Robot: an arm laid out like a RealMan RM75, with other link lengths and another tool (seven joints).
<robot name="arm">
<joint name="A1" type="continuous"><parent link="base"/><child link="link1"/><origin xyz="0 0 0.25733"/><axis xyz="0 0 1"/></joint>
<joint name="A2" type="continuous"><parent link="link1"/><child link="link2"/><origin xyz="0 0 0"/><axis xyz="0 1 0"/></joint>
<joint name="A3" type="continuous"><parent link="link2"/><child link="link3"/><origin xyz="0 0 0.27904"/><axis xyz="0 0 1"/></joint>
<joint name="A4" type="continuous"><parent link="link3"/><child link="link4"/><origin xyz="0 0 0"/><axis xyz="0 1 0"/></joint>
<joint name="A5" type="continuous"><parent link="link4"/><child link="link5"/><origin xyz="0 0 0.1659"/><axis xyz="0 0 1"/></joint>
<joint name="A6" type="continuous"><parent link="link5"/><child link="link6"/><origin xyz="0 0 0"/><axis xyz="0 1 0"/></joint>
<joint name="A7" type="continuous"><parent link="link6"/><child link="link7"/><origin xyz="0 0 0.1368"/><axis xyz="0 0 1"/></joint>
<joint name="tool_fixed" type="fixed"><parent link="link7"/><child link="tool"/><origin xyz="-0.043 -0.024 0.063" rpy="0 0.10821 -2.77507"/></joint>
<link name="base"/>
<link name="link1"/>
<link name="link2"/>
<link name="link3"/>
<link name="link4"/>
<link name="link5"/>
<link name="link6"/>
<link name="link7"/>
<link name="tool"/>
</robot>
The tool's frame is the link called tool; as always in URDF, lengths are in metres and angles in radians. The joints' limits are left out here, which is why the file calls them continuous.
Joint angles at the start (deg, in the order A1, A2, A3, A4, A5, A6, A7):
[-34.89 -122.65 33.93 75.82 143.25 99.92 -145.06]
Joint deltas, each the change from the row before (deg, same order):
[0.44 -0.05 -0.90 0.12 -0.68 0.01 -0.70]
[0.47 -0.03 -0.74 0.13 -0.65 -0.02 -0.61]
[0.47 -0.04 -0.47 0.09 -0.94 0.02 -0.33]
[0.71 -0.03 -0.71 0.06 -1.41 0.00 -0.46]
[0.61 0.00 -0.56 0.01 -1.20 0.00 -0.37]
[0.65 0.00 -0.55 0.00 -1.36 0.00 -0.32]
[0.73 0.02 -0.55 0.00 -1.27 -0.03 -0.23]
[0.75 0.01 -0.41 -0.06 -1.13 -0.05 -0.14]
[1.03 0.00 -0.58 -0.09 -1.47 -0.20 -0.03]
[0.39 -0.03 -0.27 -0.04 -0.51 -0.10 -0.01]
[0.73 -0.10 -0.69 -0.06 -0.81 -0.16 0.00]
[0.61 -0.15 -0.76 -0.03 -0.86 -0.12 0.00]
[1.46 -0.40 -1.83 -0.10 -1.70 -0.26 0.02]
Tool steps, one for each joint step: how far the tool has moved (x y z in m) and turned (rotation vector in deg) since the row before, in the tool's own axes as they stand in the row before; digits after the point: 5 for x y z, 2 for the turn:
[0.00105 -0.00022 -0.00112 0.16 -1.04 -1.57]
[0.00121 0.00002 -0.00118 0.10 -0.92 -1.38]
[0.00049 -0.00083 -0.00067 0.35 -0.95 -0.85]
[0.00079 -0.00097 -0.00115 0.50 -1.42 -1.28]
[0.00072 -0.00071 -0.00111 0.42 -1.17 -1.04]
[0.00049 -0.00087 -0.00120 0.49 -1.28 -0.98]
[0.00111 -0.00022 -0.00161 0.34 -1.22 -0.97]
[0.00172 -0.00009 -0.00145 0.30 -1.01 -0.87]
[0.00223 0.00054 -0.00212 0.23 -1.43 -1.08]
[0.00094 0.00030 -0.00079 0.05 -0.56 -0.47]
[0.00215 0.00088 -0.00170 -0.01 -1.06 -1.01]
[0.00125 0.00036 -0.00143 0.08 -1.16 -0.92]
[0.00408 0.00148 -0.00370 -0.03 -2.51 -2.28]

